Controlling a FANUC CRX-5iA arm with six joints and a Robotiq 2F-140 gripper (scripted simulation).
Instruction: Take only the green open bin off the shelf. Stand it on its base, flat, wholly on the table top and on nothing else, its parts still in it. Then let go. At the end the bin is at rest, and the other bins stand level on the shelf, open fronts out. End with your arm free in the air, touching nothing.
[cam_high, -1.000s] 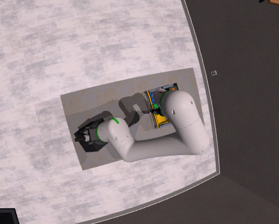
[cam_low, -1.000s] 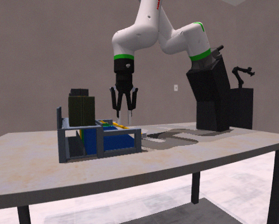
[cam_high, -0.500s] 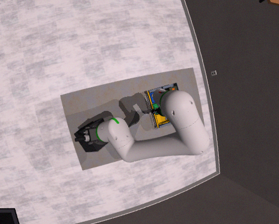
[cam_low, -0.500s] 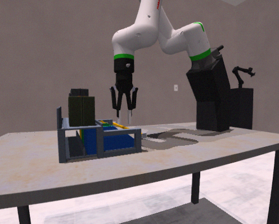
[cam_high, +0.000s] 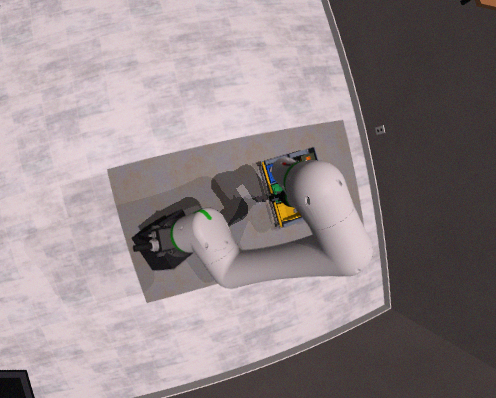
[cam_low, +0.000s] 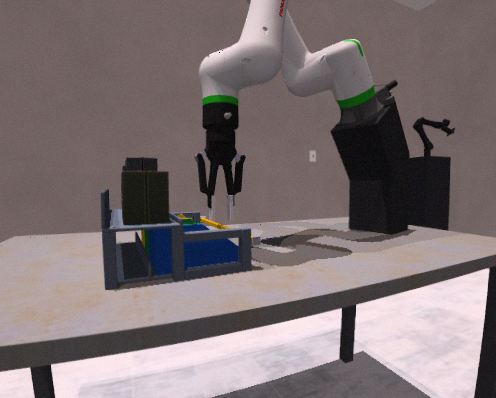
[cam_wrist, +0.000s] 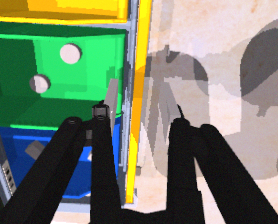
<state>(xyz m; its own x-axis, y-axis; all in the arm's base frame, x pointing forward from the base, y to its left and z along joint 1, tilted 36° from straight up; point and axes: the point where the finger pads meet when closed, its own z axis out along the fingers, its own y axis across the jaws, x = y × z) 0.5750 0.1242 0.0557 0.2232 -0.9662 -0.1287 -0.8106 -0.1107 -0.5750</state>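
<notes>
Now: hand 5 cm above the thin yellow rod. The rest, counted from my hand: green open bin: 10 cm ahead, 7 cm below, 3 cm to the left; then blue bin: 14 cm to the left, 7 cm below, 7 cm ahead; then yellow bin: 13 cm ahead, 8 cm to the right, 7 cm below.
</notes>
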